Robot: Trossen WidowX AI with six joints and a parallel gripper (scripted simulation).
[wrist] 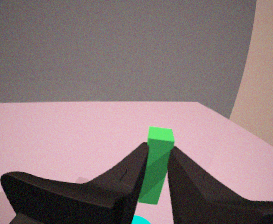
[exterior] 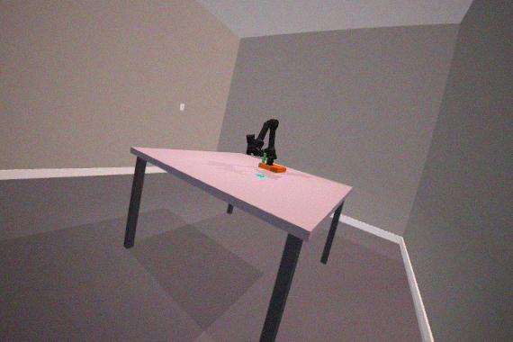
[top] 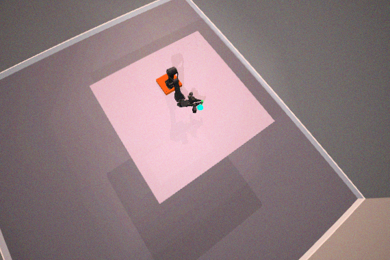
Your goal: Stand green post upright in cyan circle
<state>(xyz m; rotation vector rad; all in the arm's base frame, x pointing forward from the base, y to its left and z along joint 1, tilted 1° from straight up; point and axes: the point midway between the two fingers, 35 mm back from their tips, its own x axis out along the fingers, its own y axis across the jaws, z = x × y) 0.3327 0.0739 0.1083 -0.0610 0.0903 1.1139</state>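
Right now the cyan circle is 15 cm below my gripper tip. Round my gripper tip: green post: 2 cm below.
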